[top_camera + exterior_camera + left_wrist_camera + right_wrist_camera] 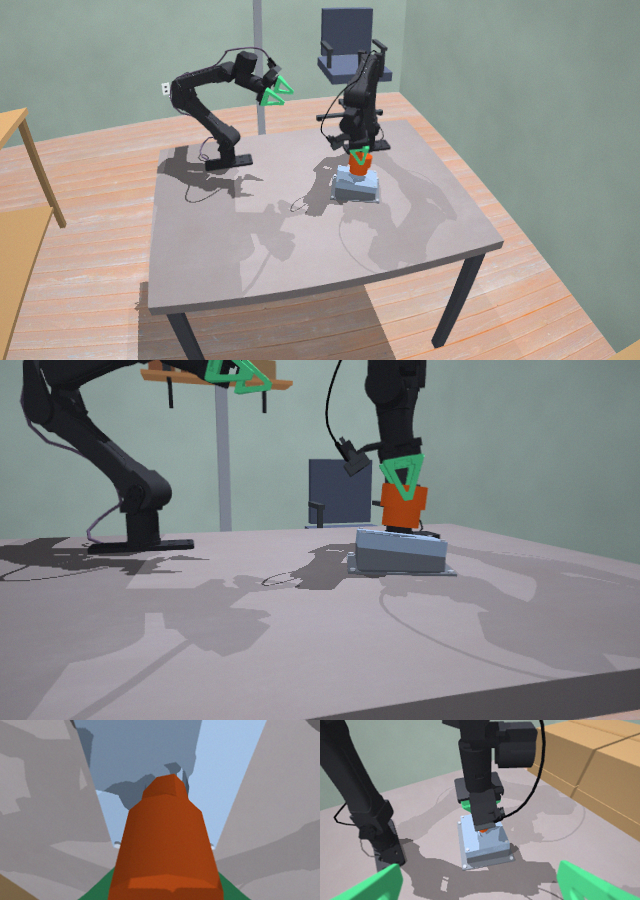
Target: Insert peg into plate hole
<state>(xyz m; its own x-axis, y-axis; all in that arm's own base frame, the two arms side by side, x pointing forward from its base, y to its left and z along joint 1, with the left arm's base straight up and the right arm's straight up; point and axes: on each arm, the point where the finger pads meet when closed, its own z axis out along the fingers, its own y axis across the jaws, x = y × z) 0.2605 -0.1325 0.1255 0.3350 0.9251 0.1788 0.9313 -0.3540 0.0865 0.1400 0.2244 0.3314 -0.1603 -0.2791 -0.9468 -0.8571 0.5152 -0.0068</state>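
Note:
My left gripper is now 20 mm above the orange peg. Also, from my left hand: light blue plate 90 mm below, 10 mm to the right.

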